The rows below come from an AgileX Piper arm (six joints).
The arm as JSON. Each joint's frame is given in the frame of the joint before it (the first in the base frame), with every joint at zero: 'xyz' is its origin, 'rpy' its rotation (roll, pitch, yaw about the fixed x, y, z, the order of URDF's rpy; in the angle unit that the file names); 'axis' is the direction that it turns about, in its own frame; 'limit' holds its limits. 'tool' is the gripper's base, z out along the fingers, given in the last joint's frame.
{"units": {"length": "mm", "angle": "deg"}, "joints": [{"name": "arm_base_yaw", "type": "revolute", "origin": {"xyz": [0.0, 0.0, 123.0], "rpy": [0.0, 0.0, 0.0]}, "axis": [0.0, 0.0, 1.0], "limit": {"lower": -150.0, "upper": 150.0}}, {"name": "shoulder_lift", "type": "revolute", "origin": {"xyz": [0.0, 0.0, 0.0], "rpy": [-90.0, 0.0, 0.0]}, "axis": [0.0, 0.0, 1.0], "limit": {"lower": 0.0, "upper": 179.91}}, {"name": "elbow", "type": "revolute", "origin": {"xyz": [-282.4, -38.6, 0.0], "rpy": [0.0, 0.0, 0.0]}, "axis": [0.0, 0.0, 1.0], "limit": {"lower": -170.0, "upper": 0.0}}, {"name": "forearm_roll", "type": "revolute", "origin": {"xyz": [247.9, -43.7, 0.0], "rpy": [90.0, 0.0, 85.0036]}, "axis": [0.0, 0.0, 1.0], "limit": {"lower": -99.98, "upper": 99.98}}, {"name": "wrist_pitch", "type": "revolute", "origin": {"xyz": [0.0, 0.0, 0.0], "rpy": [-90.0, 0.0, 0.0]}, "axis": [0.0, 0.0, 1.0], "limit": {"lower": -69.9, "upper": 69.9}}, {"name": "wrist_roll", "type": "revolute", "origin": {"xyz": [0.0, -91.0, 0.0], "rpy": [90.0, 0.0, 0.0]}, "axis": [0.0, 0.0, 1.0], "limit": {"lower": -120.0, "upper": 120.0}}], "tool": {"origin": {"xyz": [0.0, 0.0, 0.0], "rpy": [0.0, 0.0, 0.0]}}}
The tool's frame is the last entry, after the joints.
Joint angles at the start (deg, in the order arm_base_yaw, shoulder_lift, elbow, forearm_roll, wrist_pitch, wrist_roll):
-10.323 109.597 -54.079 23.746 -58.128 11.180
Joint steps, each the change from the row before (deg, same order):
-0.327 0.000 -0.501 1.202 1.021 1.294
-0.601 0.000 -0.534 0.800 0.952 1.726
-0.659 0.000 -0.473 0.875 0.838 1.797
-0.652 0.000 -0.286 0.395 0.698 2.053
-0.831 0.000 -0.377 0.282 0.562 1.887
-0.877 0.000 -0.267 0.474 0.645 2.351
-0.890 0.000 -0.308 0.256 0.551 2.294
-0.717 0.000 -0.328 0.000 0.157 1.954
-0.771 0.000 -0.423 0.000 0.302 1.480
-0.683 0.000 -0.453 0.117 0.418 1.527
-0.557 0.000 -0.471 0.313 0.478 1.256
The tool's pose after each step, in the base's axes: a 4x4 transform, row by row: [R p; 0 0 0 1], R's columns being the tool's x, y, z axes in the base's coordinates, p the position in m. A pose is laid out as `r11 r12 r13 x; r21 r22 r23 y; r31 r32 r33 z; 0 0 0 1`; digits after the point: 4 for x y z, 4 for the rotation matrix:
0.3018 0.4302 0.8508 0.3811; 0.3701 0.7696 -0.5204 -0.1045; -0.8786 0.4719 0.0730 0.2047; 0 0 0 1
0.3187 0.4348 0.8423 0.3813; 0.4010 0.7433 -0.5354 -0.1093; -0.8588 0.5084 0.0626 0.2054; 0 0 0 1
0.3388 0.4391 0.8321 0.3811; 0.4309 0.7138 -0.5521 -0.1147; -0.8364 0.5455 0.0526 0.2060; 0 0 0 1
0.3570 0.4379 0.8251 0.3806; 0.4595 0.6867 -0.5633 -0.1193; -0.8133 0.5802 0.0439 0.2061; 0 0 0 1
0.3781 0.4365 0.8164 0.3799; 0.4816 0.6604 -0.5761 -0.1252; -0.7906 0.6110 0.0395 0.2069; 0 0 0 1
0.4026 0.4339 0.8060 0.3786; 0.5090 0.6257 -0.5911 -0.1314; -0.7608 0.6483 0.0311 0.2070; 0 0 0 1
0.4271 0.4278 0.7966 0.3774; 0.5320 0.5934 -0.6040 -0.1376; -0.7311 0.6817 0.0258 0.2075; 0 0 0 1
0.4502 0.4173 0.7894 0.3766; 0.5468 0.5701 -0.6132 -0.1425; -0.7059 0.7077 0.0285 0.2088; 0 0 0 1
0.4696 0.4097 0.7820 0.3759; 0.5565 0.5503 -0.6225 -0.1478; -0.6854 0.7275 0.0304 0.2103; 0 0 0 1
0.4883 0.4011 0.7750 0.3754; 0.5678 0.5284 -0.6312 -0.1526; -0.6626 0.7483 0.0303 0.2118; 0 0 0 1
0.5052 0.3937 0.7680 0.3752; 0.5777 0.5069 -0.6398 -0.1567; -0.6412 0.7669 0.0286 0.2132; 0 0 0 1

